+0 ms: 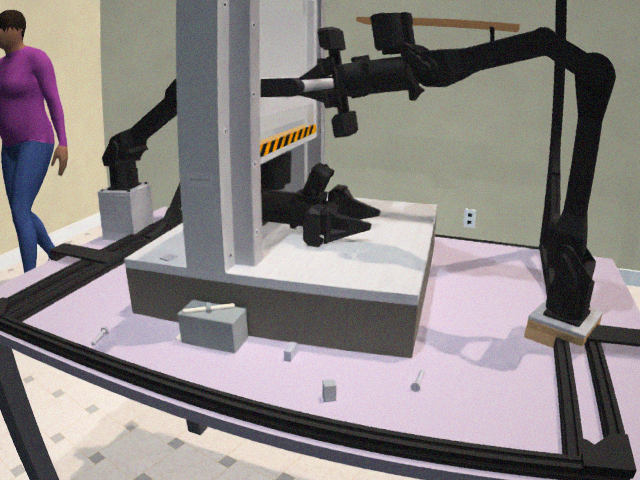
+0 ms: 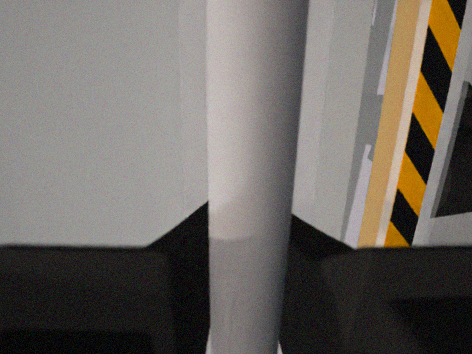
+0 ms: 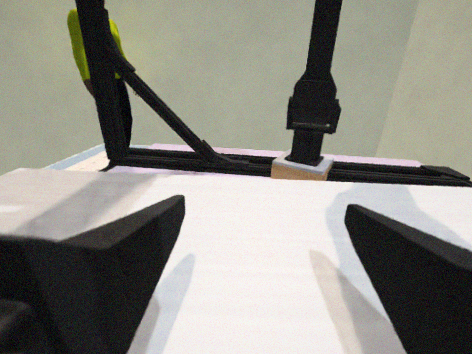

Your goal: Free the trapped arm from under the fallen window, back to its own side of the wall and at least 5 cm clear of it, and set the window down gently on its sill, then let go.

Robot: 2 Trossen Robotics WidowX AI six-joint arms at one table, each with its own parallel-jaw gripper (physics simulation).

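Places are measured from the left arm's base along level axes (x ahead, y left, z up), in centimetres.
Pixels of known places: right gripper, between the fingertips: (image 1: 375, 219) (image 3: 264, 207); left arm's base, origin of its link: (image 1: 567, 313) (image 3: 304, 159); right arm's base, origin of its link: (image 1: 124, 187).
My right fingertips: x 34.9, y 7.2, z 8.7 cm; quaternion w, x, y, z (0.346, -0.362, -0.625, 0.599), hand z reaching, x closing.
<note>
Ahead of a thing's pixels: the offset from my right fingertips to its middle. "spot": to the spot under its first point.
The window {spot: dy +9.1, dx +12.4, dz +30.6 cm} (image 1: 286, 41) (image 2: 100, 125) is a pale grey panel with a black-and-yellow striped lower edge {spot: dy +7.8, dx +13.2, dz +13.2 cm} (image 1: 289, 139) (image 2: 425, 120), held up between the grey posts of the wall (image 1: 204, 155). My left gripper (image 1: 310, 85) (image 2: 238, 207) is shut on the window's pale round handle {spot: dy +2.7, dx +9.9, dz +23.0 cm} (image 1: 324, 83) (image 2: 252, 125). The right arm (image 1: 281, 206) passes through the opening below the striped edge; whether it touches the window cannot be told. My right gripper (image 1: 375, 219) (image 3: 264, 207) is open and empty, low over the white slab (image 1: 361, 279) (image 3: 250, 290). The sill is largely hidden.
A grey box (image 1: 214, 330) with a pale stick, small grey blocks {dy +28.9, dx -18.3, dz -11.4 cm} (image 1: 328, 390) {dy +25.8, dx -7.6, dz -11.8 cm} (image 1: 290, 351) and bolts {dy +18.5, dx -24.2, dz -12.1 cm} (image 1: 417, 380) {dy +46.3, dx +14.6, dz -12.1 cm} (image 1: 100, 335) lie in front of the slab. The left arm's base (image 1: 563, 325) (image 3: 300, 170) stands beyond the slab. A black upright (image 1: 555, 155) stands behind it.
</note>
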